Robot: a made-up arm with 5 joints.
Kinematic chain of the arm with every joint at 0, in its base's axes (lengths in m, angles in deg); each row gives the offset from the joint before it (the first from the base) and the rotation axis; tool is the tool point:
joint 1: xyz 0 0 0.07 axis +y
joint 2: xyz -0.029 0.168 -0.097 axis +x
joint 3: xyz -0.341 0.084 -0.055 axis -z
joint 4: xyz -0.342 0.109 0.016 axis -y
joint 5: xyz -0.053 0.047 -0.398 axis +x
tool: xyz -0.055 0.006 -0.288
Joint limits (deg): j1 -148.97..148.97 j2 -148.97..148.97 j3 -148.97..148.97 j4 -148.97..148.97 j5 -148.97..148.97
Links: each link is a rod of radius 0.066 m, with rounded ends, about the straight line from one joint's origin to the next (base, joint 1, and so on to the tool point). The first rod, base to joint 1, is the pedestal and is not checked.
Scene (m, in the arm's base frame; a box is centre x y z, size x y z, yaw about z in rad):
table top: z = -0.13
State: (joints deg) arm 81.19 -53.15 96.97 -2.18 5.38
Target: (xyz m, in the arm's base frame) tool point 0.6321 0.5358 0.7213
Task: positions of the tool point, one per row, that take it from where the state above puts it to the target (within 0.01 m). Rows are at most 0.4 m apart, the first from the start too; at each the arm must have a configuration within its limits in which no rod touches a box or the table.
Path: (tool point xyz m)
1: -1.0502 0.2293 0.0631
2: -1.0124 0.5691 0.0966
3: -0.8456 0.8806 0.1382
4: -0.5685 1.1147 0.1785
5: -0.2182 1.2339 0.2081
6: 0.1132 1.2243 0.2063
7: 0.4046 1.0920 0.3254
8: 0.5885 0.8523 0.5207
9: 0.6321 0.5358 0.7212

